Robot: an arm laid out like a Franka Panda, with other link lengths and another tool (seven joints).
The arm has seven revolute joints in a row. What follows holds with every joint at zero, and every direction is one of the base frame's.
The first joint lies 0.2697 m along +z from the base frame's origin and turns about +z.
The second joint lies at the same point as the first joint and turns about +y.
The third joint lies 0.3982 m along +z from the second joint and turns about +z.
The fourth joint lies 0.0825 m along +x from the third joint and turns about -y.
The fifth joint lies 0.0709 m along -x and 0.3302 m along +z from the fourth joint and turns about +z.
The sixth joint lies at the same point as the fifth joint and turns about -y.
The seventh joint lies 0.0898 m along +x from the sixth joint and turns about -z.
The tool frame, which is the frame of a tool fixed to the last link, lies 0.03 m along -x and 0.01 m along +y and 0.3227 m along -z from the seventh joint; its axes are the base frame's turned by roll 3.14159, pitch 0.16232 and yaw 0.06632 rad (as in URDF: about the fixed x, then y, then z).
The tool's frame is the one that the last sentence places.
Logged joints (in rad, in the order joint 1, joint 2, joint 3, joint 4, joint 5, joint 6, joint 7), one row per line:
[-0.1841, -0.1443, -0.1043, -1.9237, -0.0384, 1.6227, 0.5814]
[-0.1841, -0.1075, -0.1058, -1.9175, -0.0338, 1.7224, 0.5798]
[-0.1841, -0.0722, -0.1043, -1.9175, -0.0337, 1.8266, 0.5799]
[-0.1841, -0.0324, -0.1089, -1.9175, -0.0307, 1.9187, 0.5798]
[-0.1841, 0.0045, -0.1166, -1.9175, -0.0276, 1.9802, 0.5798]
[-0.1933, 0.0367, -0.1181, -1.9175, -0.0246, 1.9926, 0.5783]
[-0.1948, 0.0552, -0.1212, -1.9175, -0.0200, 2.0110, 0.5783]
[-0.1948, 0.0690, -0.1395, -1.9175, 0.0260, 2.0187, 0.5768]
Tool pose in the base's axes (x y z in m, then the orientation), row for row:
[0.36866, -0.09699, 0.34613, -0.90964, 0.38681, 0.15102, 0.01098]
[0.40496, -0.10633, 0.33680, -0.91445, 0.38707, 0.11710, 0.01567]
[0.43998, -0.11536, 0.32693, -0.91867, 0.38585, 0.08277, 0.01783]
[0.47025, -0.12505, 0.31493, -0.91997, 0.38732, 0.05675, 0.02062]
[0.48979, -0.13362, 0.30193, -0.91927, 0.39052, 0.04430, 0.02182]
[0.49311, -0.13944, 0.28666, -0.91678, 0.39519, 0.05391, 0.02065]
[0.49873, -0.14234, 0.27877, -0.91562, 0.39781, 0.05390, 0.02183]
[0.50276, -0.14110, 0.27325, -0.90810, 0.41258, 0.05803, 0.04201]
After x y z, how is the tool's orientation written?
As a quaternion, x y z w.
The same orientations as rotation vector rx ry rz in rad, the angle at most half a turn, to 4 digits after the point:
[-2.8379, 1.2068, 0.4712]
[-2.8445, 1.2040, 0.3643]
[-2.8538, 1.1986, 0.2571]
[-2.8528, 1.2011, 0.1760]
[-2.8485, 1.2101, 0.1373]
[-2.8429, 1.2255, 0.1672]
[-2.8372, 1.2327, 0.1670]
[-2.7790, 1.2626, 0.1776]

